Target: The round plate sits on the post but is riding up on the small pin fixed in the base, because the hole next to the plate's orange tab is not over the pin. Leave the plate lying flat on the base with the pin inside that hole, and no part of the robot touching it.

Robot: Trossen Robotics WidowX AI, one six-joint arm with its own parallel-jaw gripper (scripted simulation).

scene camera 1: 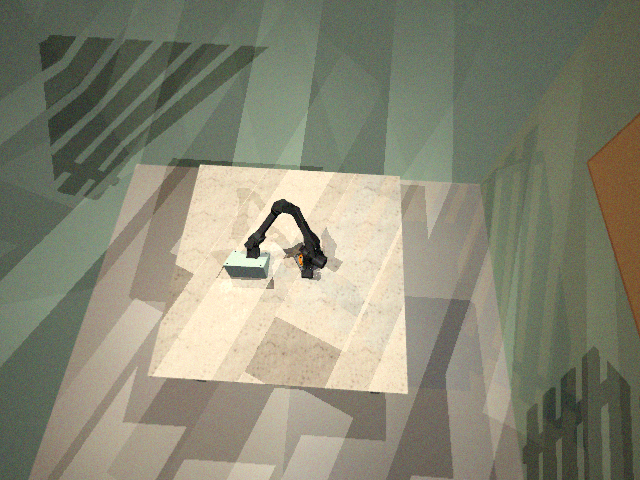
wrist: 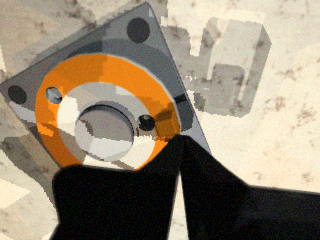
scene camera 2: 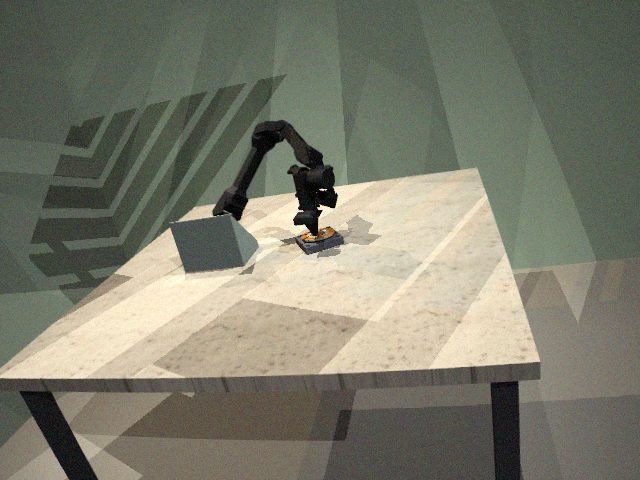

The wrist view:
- my gripper: 181,141
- round plate: 86,79
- square grey base: 138,37
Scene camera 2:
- my gripper: 315,235
